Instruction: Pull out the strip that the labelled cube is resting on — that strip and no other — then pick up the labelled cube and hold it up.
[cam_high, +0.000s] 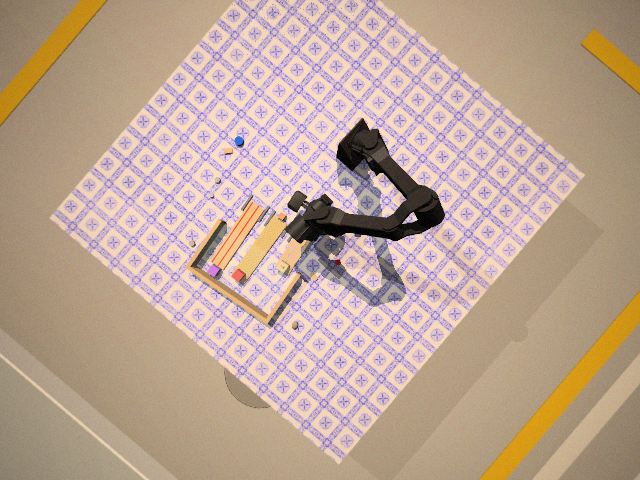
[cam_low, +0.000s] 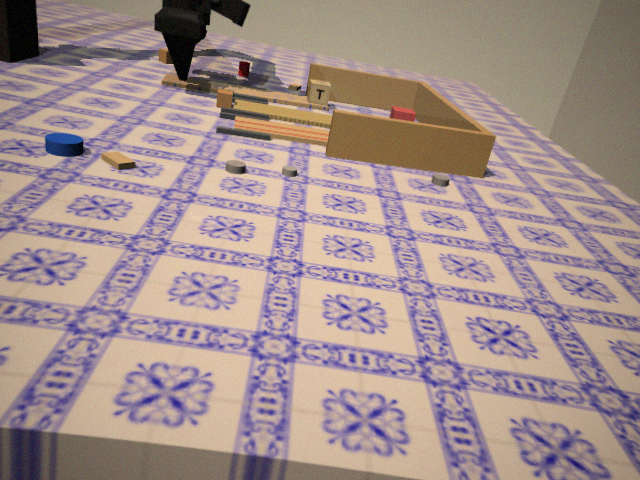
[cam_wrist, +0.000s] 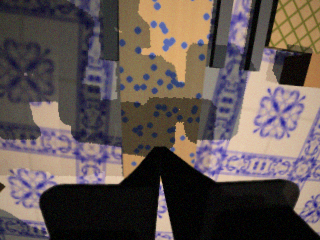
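Now: the blue-dotted strip 10 cm ahead of my gripper tip. Round my gripper tip: labelled cube 20 cm ahead, 2 cm above; blue disc 36 cm to the right, 6 cm behind; red cylinder 15 cm to the left, 9 cm ahead, 1 cm above.
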